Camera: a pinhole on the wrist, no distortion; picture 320 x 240 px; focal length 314.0 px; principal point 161.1 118.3 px. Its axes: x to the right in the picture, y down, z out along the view. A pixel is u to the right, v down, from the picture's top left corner.
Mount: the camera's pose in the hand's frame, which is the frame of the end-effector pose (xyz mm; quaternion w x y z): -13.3 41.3 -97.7 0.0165 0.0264 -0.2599 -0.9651
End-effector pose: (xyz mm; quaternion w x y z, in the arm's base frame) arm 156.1 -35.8 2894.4 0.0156 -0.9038 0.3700 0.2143
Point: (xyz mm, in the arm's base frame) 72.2 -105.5 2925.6
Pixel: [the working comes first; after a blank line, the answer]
In the camera's frame: -0.7 -16.5 111.3

159.1 71.9
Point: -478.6 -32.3 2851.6
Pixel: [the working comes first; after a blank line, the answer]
In the camera's frame: 340.6 -145.8 536.8

outside the picture
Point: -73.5 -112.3 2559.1
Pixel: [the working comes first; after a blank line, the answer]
In the camera's frame: -77.8 130.6 469.1

109.0 205.7
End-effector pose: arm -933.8 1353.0 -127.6 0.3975 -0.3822 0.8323 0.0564
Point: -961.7 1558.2 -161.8
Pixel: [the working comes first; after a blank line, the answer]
In the camera's frame: 59.2 -19.6 228.8

242.3 91.4
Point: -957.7 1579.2 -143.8
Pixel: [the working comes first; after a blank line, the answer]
In the camera's frame: 85.5 -27.9 233.3

276.1 80.8
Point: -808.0 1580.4 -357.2
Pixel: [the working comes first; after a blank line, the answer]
In the camera's frame: -12.9 141.9 405.0

151.1 228.3
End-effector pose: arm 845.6 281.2 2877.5 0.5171 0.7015 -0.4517 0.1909
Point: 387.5 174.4 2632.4
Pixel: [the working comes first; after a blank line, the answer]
In the camera's frame: 331.6 3.5 455.5

outside the picture
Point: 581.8 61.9 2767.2
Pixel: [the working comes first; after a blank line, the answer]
In the camera's frame: 86.3 82.3 408.5

227.5 181.6
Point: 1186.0 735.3 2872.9
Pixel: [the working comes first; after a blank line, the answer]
In the camera's frame: 43.5 115.6 -500.7

behind the camera
